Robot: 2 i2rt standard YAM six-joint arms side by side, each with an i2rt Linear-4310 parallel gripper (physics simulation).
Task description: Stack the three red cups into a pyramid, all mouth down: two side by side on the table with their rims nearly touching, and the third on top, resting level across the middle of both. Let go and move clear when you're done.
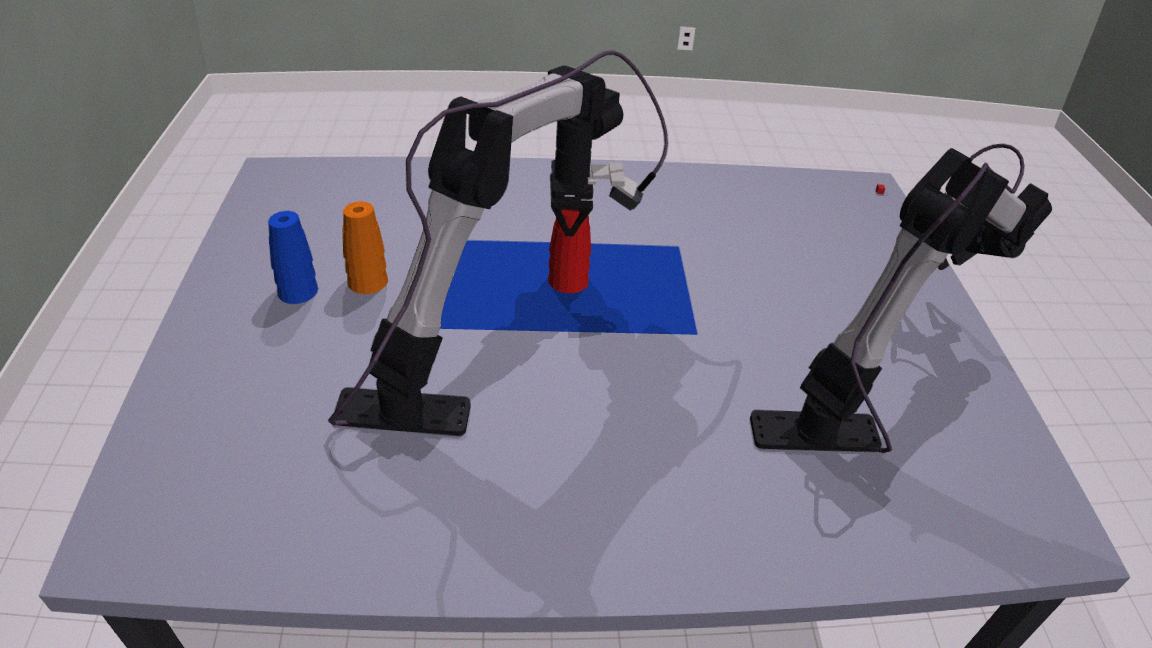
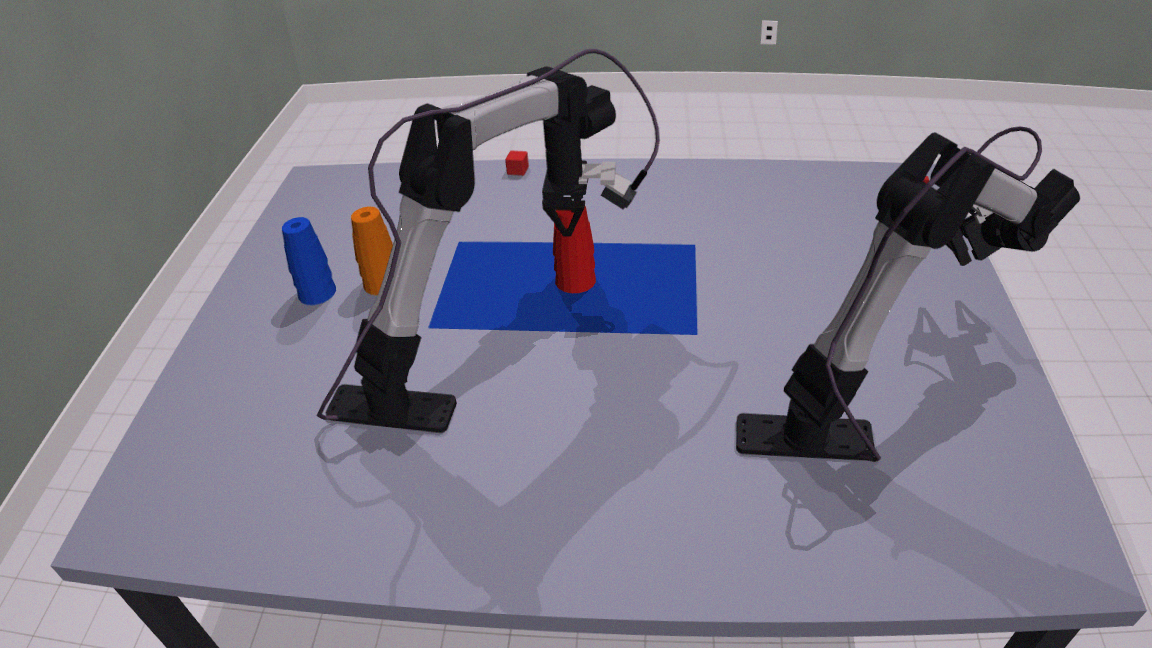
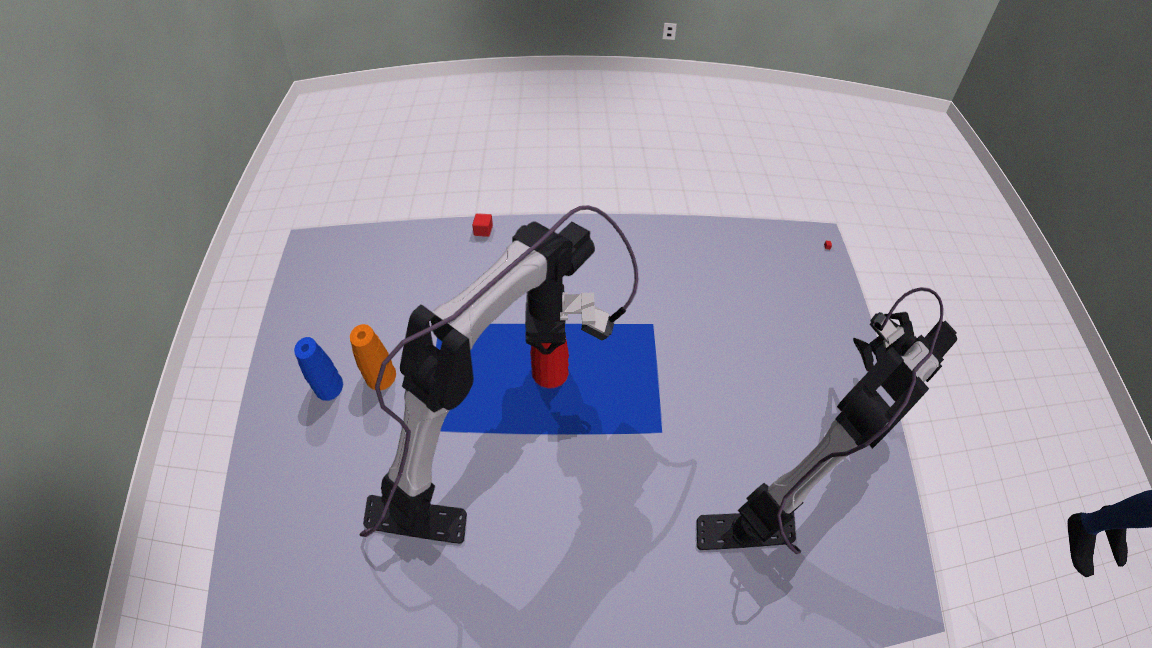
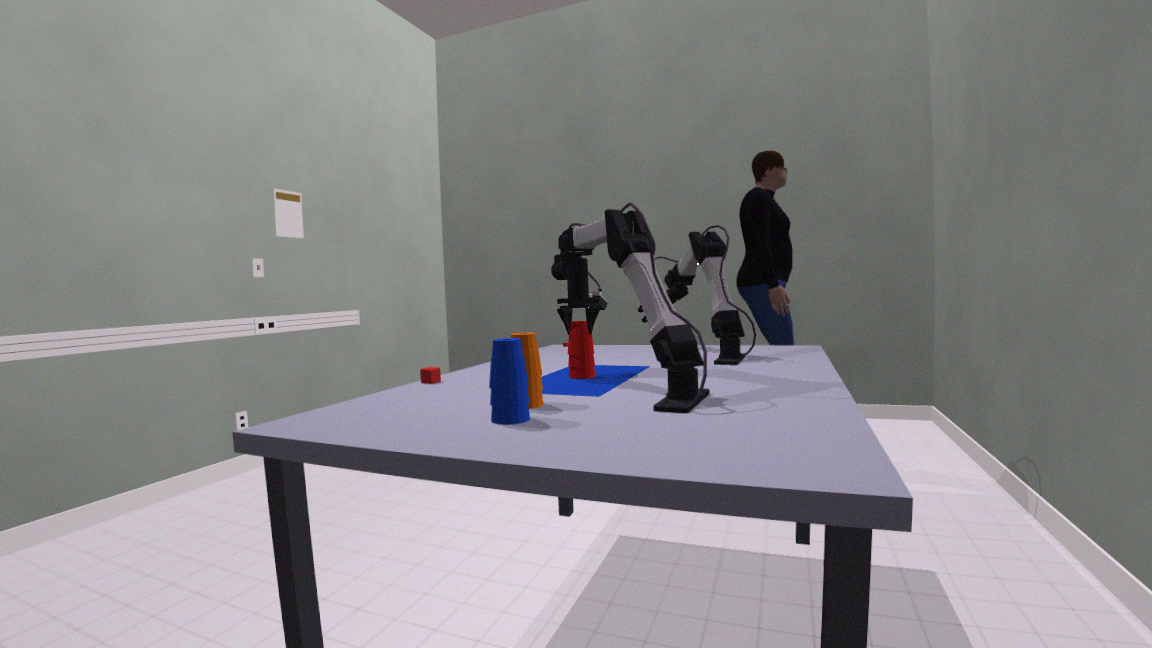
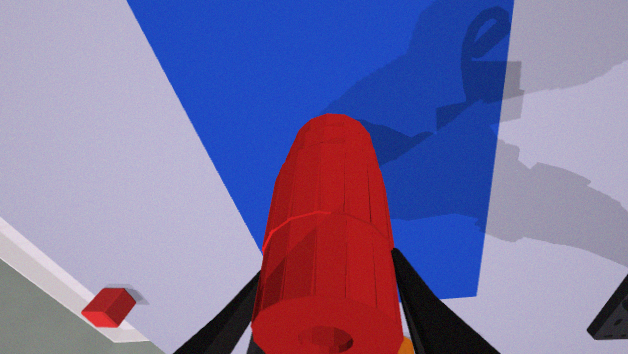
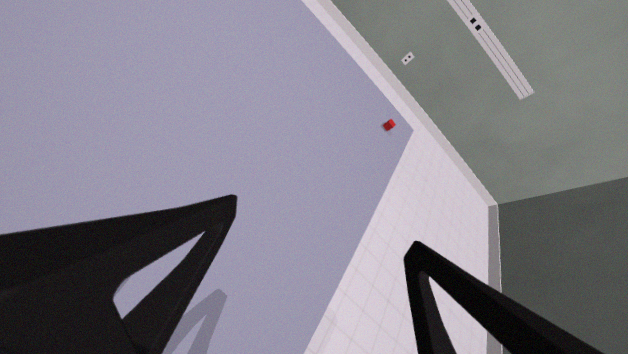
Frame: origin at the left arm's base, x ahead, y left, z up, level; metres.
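Where they show: left gripper, fingertip midpoint: (image 1: 568,225) (image 2: 568,226) (image 3: 546,339) (image 4: 579,334) (image 5: 330,265); right gripper, fingertip midpoint: (image 2: 965,225) (image 3: 869,328) (image 4: 640,316) (image 6: 324,228); left arm's base at its link origin: (image 1: 402,413) (image 2: 391,409) (image 3: 414,520) (image 4: 683,401); right arm's base at its link origin: (image 1: 815,433) (image 2: 804,438) (image 3: 746,530) (image 4: 730,360).
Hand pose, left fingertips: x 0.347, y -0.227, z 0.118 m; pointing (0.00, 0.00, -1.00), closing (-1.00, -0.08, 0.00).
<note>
Things, the pixels of their top centre, and the offset from my left fingertips. Level surfaces: height alone.
- upright stack at its top centre: (image 5: 334,338) (image 1: 574,209) (image 2: 571,209) (image 3: 550,330) (image 4: 581,321) dz +0.036, dx -0.003, dy -0.008 m
- blue mat at its surface level: dz -0.118 m
- orange cup stack at its top centre: (image 1: 359,208) (image 2: 366,213) (image 3: 362,333) (image 4: 521,333) dz +0.035, dx -0.036, dy +0.352 m
- blue cup stack at its top centre: (image 1: 284,217) (image 2: 296,223) (image 4: 504,339) (image 3: 305,345) dz +0.035, dx -0.075, dy +0.472 m
- red cube at its top centre: (image 2: 516,155) (image 5: 99,320) (image 3: 481,219) (image 4: 430,368) dz -0.078, dx +0.373, dy +0.187 m
The red cups stand nested, mouth down, as one upright stack (image 1: 569,270) (image 2: 574,265) (image 3: 550,369) (image 4: 580,354) (image 5: 330,190) on the blue mat (image 1: 648,274) (image 2: 652,274) (image 3: 624,362) (image 5: 200,50). My left gripper (image 1: 571,232) (image 2: 567,232) (image 4: 579,334) (image 5: 330,265) points straight down over the stack, and its fingers press on both sides of the upper red cup. The lower cups still stand on the mat. My right gripper (image 6: 324,228) is open and empty, raised near the table's right edge.
An orange cup stack (image 1: 364,249) (image 3: 372,358) (image 4: 529,370) and a blue cup stack (image 1: 291,257) (image 3: 319,369) (image 4: 509,382) stand at the left. A red cube (image 2: 516,162) (image 3: 481,224) (image 5: 109,307) lies near the far edge, a tiny one (image 1: 880,189) (image 6: 389,125) near the far right corner.
</note>
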